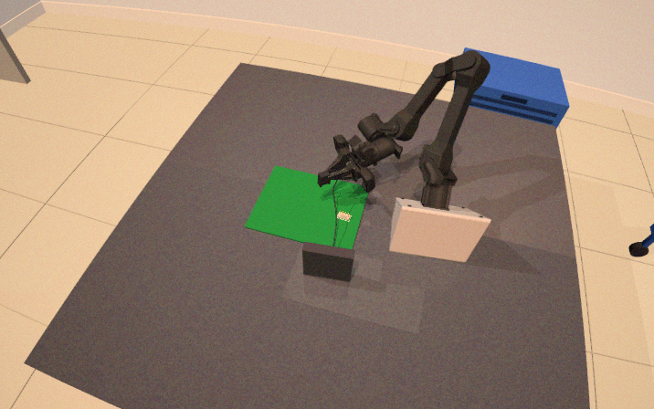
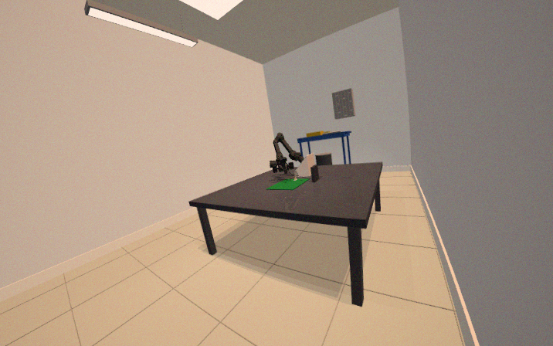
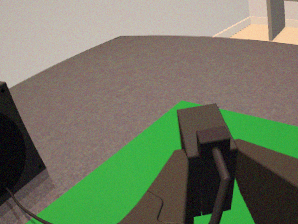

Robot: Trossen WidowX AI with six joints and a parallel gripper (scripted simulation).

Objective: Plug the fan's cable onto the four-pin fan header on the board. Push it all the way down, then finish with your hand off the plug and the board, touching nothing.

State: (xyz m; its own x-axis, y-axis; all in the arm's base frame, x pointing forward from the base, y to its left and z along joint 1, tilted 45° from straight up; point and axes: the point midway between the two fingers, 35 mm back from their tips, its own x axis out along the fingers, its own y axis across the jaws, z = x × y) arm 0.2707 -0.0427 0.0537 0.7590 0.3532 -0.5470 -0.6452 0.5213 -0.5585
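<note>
Now: the green board 40 mm ahead of my gripper tip, 30 mm to the left of it and 120 mm below it. From my gripper tip the other things lie so: black plug 10 mm below; dark grey fan block 60 mm behind, 220 mm to the left, 50 mm below.
</note>
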